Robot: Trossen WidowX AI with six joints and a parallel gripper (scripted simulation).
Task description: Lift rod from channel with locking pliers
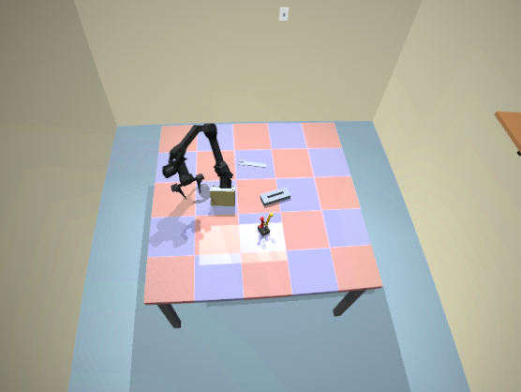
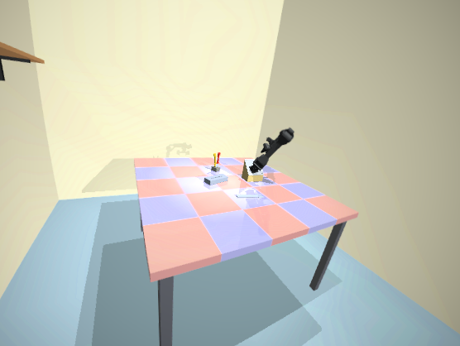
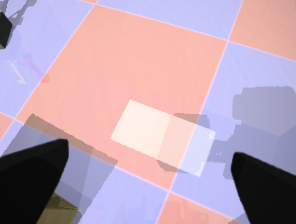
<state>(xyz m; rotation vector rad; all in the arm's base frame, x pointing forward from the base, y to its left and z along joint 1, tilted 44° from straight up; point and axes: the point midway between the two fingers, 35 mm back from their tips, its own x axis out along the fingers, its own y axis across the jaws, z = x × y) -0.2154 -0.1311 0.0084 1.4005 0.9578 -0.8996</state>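
The yellow handle lies 40 cm ahead of my gripper tip, 16 cm to the right of it and 10 cm below it. Round my gripper tip: brass rod (49 cm ahead, 5 cm to the left, 19 cm below); holster (38 cm ahead, 16 cm to the right, 19 cm below); grey channel block (49 cm ahead, 5 cm to the left, 18 cm below).
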